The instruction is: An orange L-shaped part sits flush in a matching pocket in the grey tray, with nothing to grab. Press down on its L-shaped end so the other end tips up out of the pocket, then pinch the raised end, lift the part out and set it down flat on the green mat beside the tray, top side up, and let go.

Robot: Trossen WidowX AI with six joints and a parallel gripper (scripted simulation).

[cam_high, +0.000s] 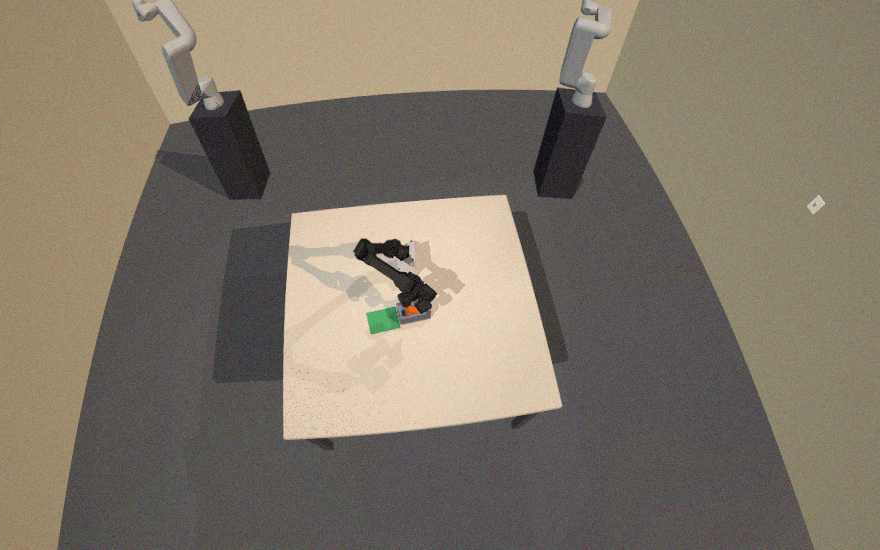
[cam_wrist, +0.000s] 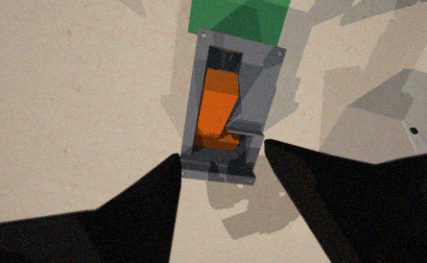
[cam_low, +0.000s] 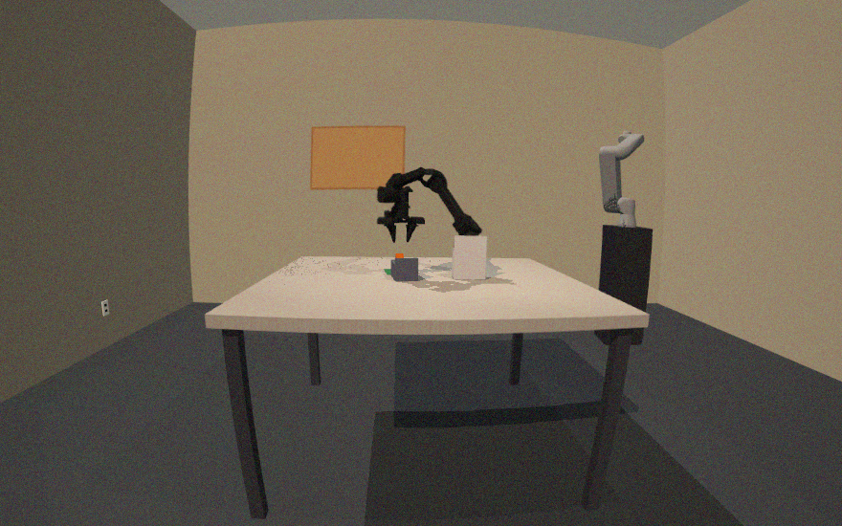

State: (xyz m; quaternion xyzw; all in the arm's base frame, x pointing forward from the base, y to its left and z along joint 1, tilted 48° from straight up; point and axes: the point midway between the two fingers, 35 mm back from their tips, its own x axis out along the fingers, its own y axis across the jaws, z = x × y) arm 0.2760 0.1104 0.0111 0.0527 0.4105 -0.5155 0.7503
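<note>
Right now my gripper tip is 2 cm past the orange L-shaped part, 1 cm to the right of it and 10 cm above it. Also, from my gripper tip: green mat (3 cm ahead, 16 cm to the right, 16 cm below).
</note>
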